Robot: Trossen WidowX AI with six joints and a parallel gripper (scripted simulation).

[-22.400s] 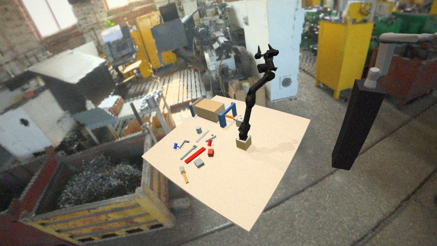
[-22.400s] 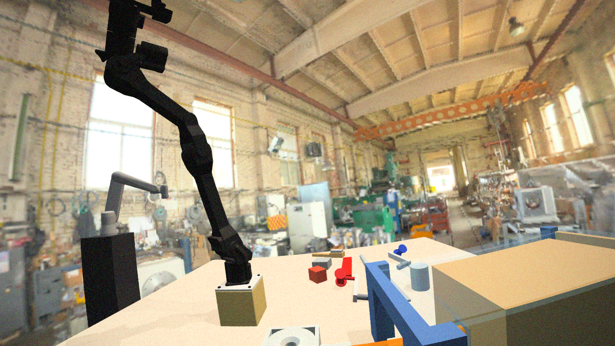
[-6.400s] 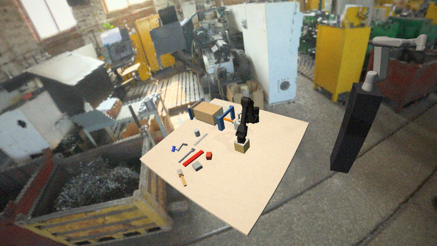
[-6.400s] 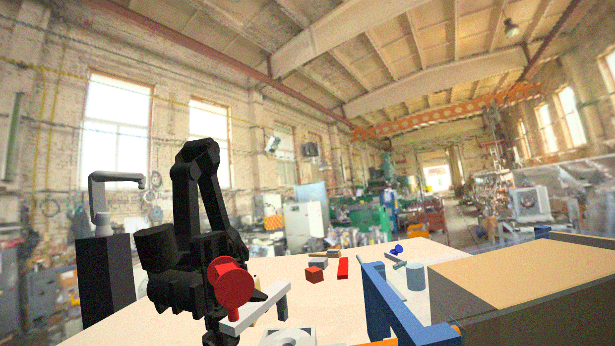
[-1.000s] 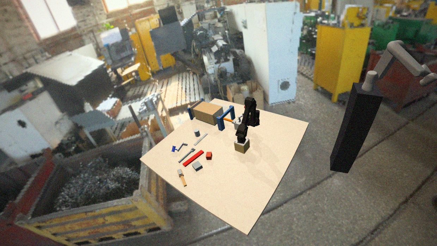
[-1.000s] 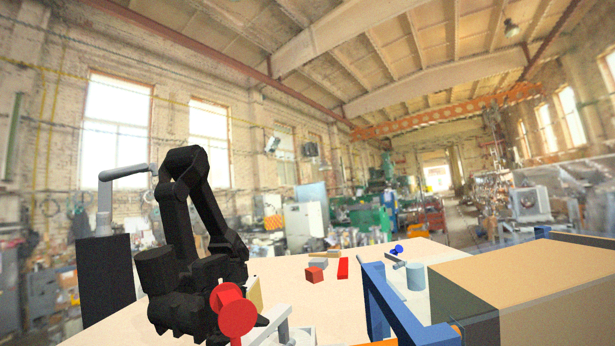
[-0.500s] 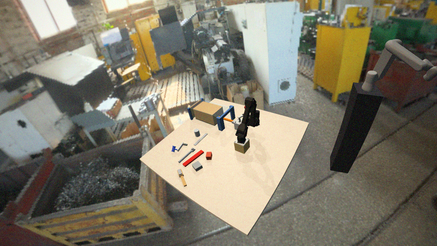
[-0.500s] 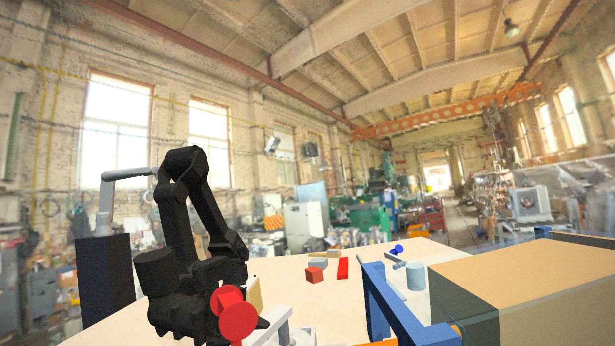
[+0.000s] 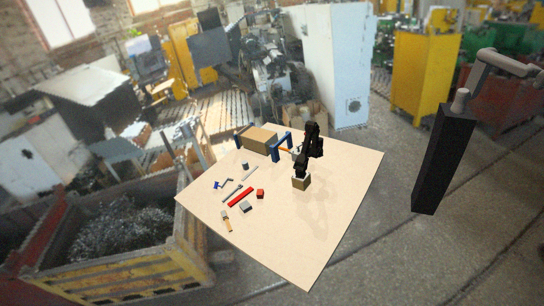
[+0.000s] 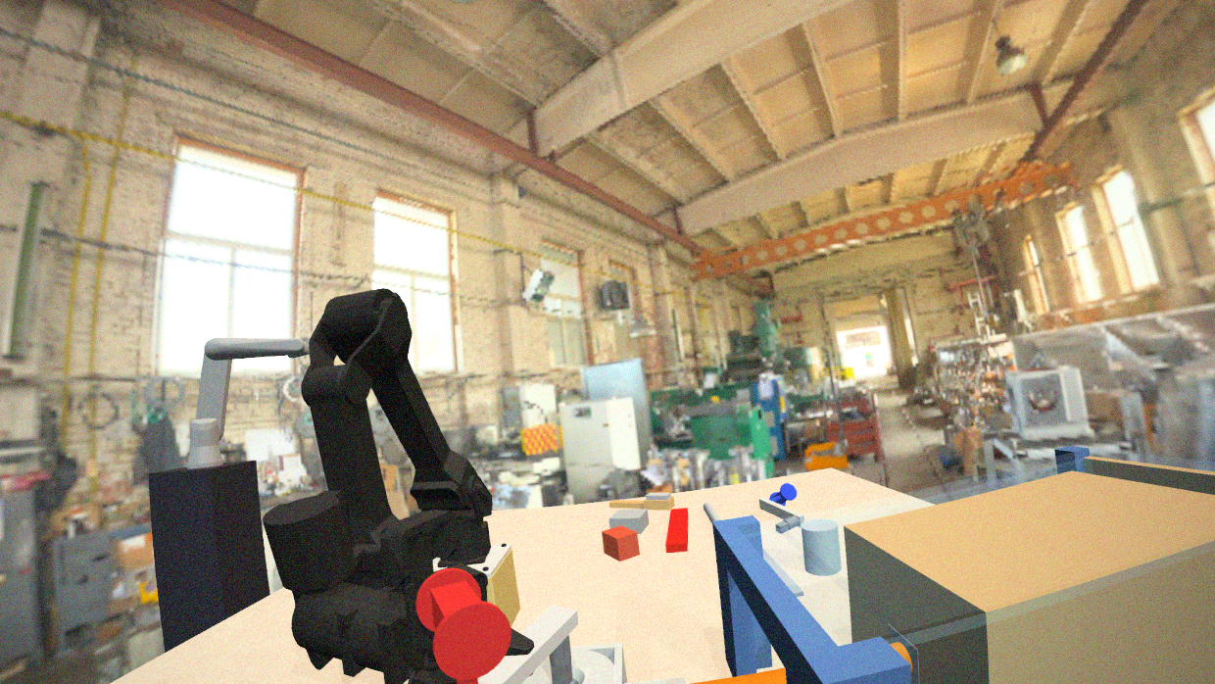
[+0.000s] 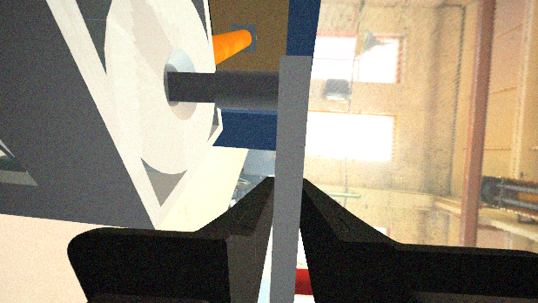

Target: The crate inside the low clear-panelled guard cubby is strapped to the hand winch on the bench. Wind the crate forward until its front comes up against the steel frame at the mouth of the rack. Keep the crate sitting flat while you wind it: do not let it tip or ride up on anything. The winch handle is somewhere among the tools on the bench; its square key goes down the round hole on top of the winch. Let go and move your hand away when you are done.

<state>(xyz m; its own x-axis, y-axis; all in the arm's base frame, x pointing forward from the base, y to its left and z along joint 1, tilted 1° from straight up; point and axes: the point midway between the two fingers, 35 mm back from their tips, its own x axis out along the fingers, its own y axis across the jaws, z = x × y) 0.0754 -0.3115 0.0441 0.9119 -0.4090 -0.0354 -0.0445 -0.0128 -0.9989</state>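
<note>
The red-knobbed winch handle is 20 mm behind my gripper tip, 10 mm to the right of it and 10 mm above it. Round my gripper tip: red knob 30 mm behind, 40 mm to the right, 40 mm above; then blue steel frame 170 mm ahead, 10 mm to the left, 30 mm below; then grey winch 40 mm to the left, 110 mm below.
</note>
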